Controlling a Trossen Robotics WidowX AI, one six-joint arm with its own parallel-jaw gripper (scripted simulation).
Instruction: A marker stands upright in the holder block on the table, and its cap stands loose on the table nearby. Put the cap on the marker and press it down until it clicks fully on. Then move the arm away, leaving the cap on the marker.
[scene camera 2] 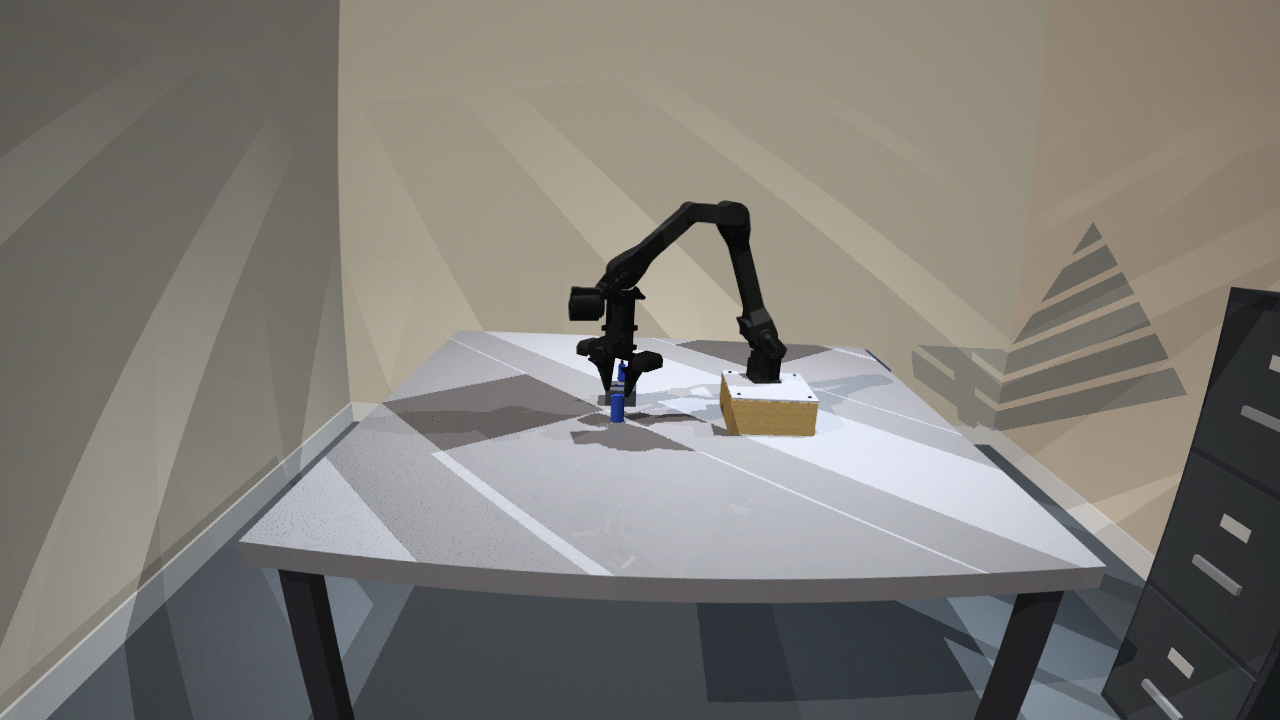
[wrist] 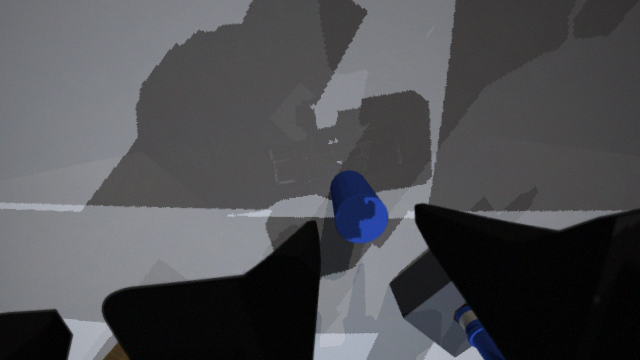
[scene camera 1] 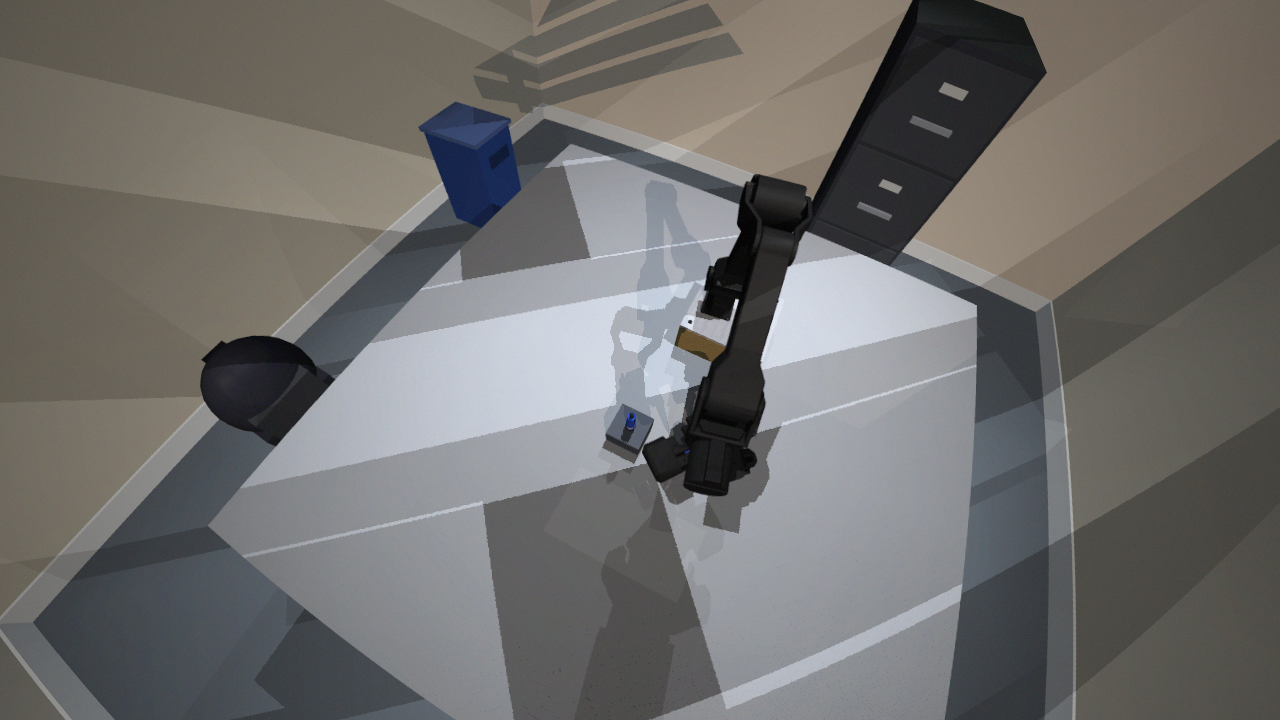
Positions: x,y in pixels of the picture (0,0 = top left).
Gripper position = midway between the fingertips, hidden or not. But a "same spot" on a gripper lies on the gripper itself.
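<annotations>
Scene camera 1 gives a view of my gripper, seen in scene camera 1 (691,455). Scene camera 2 shows my gripper, and the wrist view shows it too. On my gripper, (scene camera 2: 605,370) and (wrist: 488,259) are the same spot.
</annotations>
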